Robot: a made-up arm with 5 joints. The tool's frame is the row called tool. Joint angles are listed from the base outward.
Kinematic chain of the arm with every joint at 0, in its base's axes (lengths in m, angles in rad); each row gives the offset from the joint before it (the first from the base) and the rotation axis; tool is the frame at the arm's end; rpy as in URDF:
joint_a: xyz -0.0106 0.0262 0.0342 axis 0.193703 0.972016 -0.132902
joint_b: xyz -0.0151 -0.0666 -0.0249 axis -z
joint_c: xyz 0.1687 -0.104 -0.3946 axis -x
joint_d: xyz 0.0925 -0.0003 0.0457 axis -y
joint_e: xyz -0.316 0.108 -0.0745 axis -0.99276 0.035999 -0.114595
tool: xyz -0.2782 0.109 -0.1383 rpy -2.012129 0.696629 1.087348
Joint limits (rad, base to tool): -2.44..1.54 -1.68..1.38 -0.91..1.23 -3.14..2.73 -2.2..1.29
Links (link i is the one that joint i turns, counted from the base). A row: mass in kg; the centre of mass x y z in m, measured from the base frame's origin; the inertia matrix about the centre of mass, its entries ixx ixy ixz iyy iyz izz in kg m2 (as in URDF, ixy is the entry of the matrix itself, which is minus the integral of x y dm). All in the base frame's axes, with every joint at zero. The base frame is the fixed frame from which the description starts. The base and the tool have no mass.
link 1: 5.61; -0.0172 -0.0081 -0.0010; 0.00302 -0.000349 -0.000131 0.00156 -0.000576 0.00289
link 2: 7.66; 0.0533 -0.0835 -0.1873; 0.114 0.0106 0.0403 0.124 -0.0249 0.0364
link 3: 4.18; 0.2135 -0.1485 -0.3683; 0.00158 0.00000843 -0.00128 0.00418 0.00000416 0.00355
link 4: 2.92; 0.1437 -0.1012 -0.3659; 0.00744 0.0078 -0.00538 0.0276 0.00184 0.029
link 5: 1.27; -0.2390 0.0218 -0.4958; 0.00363 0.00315 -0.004 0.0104 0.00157 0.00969
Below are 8 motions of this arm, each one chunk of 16 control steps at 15 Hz.
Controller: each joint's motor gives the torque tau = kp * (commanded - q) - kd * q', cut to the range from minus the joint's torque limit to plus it. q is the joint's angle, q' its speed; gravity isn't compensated. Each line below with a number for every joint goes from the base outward.
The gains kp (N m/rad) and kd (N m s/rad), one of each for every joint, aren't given. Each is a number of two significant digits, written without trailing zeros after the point. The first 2 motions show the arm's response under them.
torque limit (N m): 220 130 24 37 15
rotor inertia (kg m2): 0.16 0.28 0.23 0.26 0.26
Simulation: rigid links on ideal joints. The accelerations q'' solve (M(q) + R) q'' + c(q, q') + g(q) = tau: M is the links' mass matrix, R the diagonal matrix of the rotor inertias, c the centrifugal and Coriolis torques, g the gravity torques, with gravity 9.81 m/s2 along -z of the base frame. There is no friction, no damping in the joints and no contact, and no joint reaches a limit. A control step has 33 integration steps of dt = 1/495 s. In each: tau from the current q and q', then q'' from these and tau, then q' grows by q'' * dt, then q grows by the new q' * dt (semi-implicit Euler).
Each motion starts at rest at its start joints. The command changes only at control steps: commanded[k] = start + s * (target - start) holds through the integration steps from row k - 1 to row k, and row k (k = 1, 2, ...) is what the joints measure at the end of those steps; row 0 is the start. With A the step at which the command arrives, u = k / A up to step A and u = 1 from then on. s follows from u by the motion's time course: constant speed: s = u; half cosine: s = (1 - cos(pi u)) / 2; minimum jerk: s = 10 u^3 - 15 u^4 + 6 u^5; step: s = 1 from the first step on.
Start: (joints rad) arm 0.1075 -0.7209 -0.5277 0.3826 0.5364
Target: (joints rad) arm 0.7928 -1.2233 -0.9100 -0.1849 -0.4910
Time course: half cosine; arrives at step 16
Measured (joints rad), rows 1 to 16:
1: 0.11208 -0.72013 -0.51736 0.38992 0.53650
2: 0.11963 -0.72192 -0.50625 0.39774 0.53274
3: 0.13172 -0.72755 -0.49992 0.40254 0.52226
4: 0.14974 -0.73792 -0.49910 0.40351 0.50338
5: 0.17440 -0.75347 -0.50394 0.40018 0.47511
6: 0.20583 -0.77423 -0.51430 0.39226 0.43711
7: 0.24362 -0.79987 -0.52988 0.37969 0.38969
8: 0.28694 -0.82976 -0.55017 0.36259 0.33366
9: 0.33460 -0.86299 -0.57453 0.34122 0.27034
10: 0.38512 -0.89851 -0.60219 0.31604 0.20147
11: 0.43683 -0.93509 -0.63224 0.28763 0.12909
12: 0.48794 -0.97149 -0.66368 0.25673 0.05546
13: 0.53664 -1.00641 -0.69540 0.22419 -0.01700
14: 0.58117 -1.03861 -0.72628 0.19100 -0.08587
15: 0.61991 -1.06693 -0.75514 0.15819 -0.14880
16: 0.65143 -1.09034 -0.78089 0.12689 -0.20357
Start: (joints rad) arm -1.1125 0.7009 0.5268 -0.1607 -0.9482
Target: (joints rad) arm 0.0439 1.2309 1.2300 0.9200 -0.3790
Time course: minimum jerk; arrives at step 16
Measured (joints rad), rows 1 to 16:
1: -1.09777 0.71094 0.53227 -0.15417 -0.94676
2: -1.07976 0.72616 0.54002 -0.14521 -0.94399
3: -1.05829 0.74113 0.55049 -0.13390 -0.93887
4: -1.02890 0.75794 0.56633 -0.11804 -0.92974
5: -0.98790 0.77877 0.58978 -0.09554 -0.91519
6: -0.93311 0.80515 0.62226 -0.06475 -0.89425
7: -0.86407 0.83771 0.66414 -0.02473 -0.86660
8: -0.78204 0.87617 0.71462 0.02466 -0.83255
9: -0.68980 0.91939 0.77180 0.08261 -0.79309
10: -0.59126 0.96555 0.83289 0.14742 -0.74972
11: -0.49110 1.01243 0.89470 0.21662 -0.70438
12: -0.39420 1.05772 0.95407 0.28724 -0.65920
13: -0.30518 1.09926 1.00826 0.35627 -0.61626
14: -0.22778 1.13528 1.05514 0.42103 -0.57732
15: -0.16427 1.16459 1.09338 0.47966 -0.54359
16: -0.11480 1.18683 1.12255 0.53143 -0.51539
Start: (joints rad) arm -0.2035 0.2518 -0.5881 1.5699 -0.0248
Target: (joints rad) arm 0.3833 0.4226 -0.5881 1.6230 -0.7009
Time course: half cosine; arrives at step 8
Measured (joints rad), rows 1 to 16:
1: -0.19027 0.25252 -0.57805 1.56851 -0.02798
2: -0.16504 0.25724 -0.56165 1.56538 -0.04150
3: -0.12626 0.26610 -0.54776 1.56453 -0.07004
4: -0.07292 0.27943 -0.53663 1.56568 -0.11483
5: -0.00765 0.29666 -0.52697 1.56808 -0.17365
6: 0.06383 0.31632 -0.51778 1.57094 -0.24139
7: 0.13383 0.33627 -0.50869 1.57353 -0.31098
8: 0.19411 0.35408 -0.49982 1.57526 -0.37452
9: 0.24110 0.36799 -0.49247 1.57693 -0.42819
10: 0.27674 0.37791 -0.48782 1.57950 -0.47290
11: 0.30367 0.38474 -0.48551 1.58271 -0.51015
12: 0.32401 0.38935 -0.48478 1.58632 -0.54117
13: 0.33936 0.39239 -0.48504 1.59011 -0.56699
14: 0.35096 0.39433 -0.48584 1.59392 -0.58850
15: 0.35972 0.39554 -0.48691 1.59764 -0.60641
16: 0.36635 0.39625 -0.48806 1.60120 -0.62133

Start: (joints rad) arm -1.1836 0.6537 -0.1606 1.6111 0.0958
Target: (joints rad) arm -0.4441 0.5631 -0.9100 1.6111 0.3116
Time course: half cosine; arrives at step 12
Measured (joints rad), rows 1 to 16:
1: -1.16673 0.66327 -0.16280 1.60459 0.09566
2: -1.14034 0.67900 -0.16116 1.59293 0.09739
3: -1.10698 0.69133 -0.16701 1.58262 0.10195
4: -1.06491 0.69882 -0.18579 1.57387 0.10951
5: -1.01326 0.70178 -0.21827 1.56632 0.12015
6: -0.95252 0.70090 -0.26306 1.55961 0.13368
7: -0.88448 0.69692 -0.31761 1.55345 0.14969
8: -0.81201 0.69063 -0.37856 1.54769 0.16750
9: -0.73869 0.68279 -0.44212 1.54229 0.18627
10: -0.66850 0.67419 -0.50434 1.53727 0.20502
11: -0.60545 0.66557 -0.56135 1.53272 0.22273
12: -0.55321 0.65766 -0.60956 1.52868 0.23838
13: -0.51257 0.65041 -0.64812 1.52566 0.25164
14: -0.48142 0.64347 -0.67889 1.52393 0.26281
15: -0.45755 0.63699 -0.70352 1.52315 0.27221
16: -0.43928 0.63110 -0.72322 1.52303 0.28011

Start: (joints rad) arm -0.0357 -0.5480 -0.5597 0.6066 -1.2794
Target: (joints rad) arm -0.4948 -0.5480 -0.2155 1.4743 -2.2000
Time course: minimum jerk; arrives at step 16
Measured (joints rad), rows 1 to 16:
1: -0.03000 -0.54790 -0.54714 0.61360 -1.27905
2: -0.02583 -0.54842 -0.53155 0.62283 -1.28025
3: -0.02552 -0.54895 -0.51719 0.63367 -1.28588
4: -0.03029 -0.54948 -0.50271 0.64774 -1.29855
5: -0.04112 -0.55007 -0.48655 0.66663 -1.32044
6: -0.05848 -0.55073 -0.46758 0.69156 -1.35294
7: -0.08230 -0.55149 -0.44523 0.72318 -1.39649
8: -0.11189 -0.55236 -0.41947 0.76149 -1.45048
9: -0.14604 -0.55334 -0.39084 0.80586 -1.51333
10: -0.18311 -0.55443 -0.36033 0.85504 -1.58263
11: -0.22120 -0.55562 -0.32923 0.90733 -1.65536
12: -0.25835 -0.55686 -0.29900 0.96074 -1.72821
13: -0.29269 -0.55814 -0.27108 1.01319 -1.79789
14: -0.32271 -0.55944 -0.24672 1.06277 -1.86155
15: -0.34746 -0.56075 -0.22678 1.10801 -1.91722
16: -0.36684 -0.56212 -0.21154 1.14815 -1.96424

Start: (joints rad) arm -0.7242 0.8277 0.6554 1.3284 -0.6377
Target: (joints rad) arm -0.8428 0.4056 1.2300 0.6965 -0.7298
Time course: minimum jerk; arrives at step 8
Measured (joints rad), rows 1 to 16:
1: -0.71314 0.83676 0.65521 1.32503 -0.63816
2: -0.70117 0.84755 0.66935 1.31120 -0.64072
3: -0.69483 0.84436 0.70094 1.28721 -0.64548
4: -0.69530 0.82288 0.75060 1.25150 -0.65280
5: -0.70164 0.78527 0.81500 1.20529 -0.66233
6: -0.71157 0.73835 0.88619 1.15309 -0.67294
7: -0.72232 0.69081 0.95402 1.10102 -0.68314
8: -0.73171 0.64954 1.01058 1.05368 -0.69189
9: -0.73908 0.61617 1.05455 1.01142 -0.69916
10: -0.74467 0.58967 1.08816 0.97353 -0.70524
11: -0.74888 0.56865 1.11382 0.93951 -0.71032
12: -0.75205 0.55197 1.13348 0.90897 -0.71458
13: -0.75445 0.53870 1.14858 0.88159 -0.71814
14: -0.75626 0.52813 1.16023 0.85708 -0.72110
15: -0.75764 0.51967 1.16927 0.83516 -0.72355
16: -0.75869 0.51288 1.17632 0.81557 -0.72559

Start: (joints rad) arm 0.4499 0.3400 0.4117 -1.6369 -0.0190
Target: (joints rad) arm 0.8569 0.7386 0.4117 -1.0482 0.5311
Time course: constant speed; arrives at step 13
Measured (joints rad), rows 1 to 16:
1: 0.45567 0.34152 0.42607 -1.63628 -0.01382
2: 0.46687 0.34776 0.44953 -1.63149 -0.00327
3: 0.48224 0.35894 0.47139 -1.62254 0.01235
4: 0.50075 0.37417 0.48959 -1.60994 0.03234
5: 0.52166 0.39249 0.50424 -1.59410 0.05600
6: 0.54436 0.41315 0.51589 -1.57534 0.08275
7: 0.56844 0.43555 0.52509 -1.55394 0.11206
8: 0.59355 0.45922 0.53232 -1.53014 0.14352
9: 0.61944 0.48382 0.53797 -1.50417 0.17677
10: 0.64593 0.50910 0.54234 -1.47624 0.21151
11: 0.67288 0.53487 0.54566 -1.44652 0.24750
12: 0.70016 0.56099 0.54813 -1.41519 0.28453
13: 0.72771 0.58736 0.54989 -1.38240 0.32243
14: 0.74994 0.60974 0.55093 -1.35188 0.35501
15: 0.76686 0.62664 0.55143 -1.32448 0.38218
16: 0.77969 0.63929 0.55157 -1.29981 0.40482

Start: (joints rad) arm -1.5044 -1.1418 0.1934 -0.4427 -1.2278
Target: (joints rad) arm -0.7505 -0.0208 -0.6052 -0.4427 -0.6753
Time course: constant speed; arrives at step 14
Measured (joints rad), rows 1 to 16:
1: -1.48057 -1.14149 0.19519 -0.44264 -1.22131
2: -1.44757 -1.13133 0.19055 -0.44225 -1.20913
3: -1.41009 -1.10634 0.17586 -0.44131 -1.19233
4: -1.36917 -1.06911 0.15292 -0.43972 -1.17167
5: -1.32554 -1.02197 0.12341 -0.43732 -1.14776
6: -1.27975 -0.96680 0.08859 -0.43403 -1.12113
7: -1.23227 -0.90507 0.04940 -0.42982 -1.09222
8: -1.18343 -0.83798 0.00654 -0.42474 -1.06140
9: -1.13353 -0.76646 -0.03948 -0.41888 -1.02899
10: -1.08279 -0.69129 -0.08825 -0.41238 -0.99526
11: -1.03140 -0.61313 -0.13947 -0.40539 -0.96043
12: -0.97952 -0.53252 -0.19287 -0.39812 -0.92471
13: -0.92729 -0.44995 -0.24824 -0.39078 -0.88827
14: -0.87482 -0.36585 -0.30536 -0.38357 -0.85123
15: -0.83201 -0.29392 -0.35450 -0.37716 -0.81956
16: -0.79844 -0.23567 -0.39492 -0.37125 -0.79312

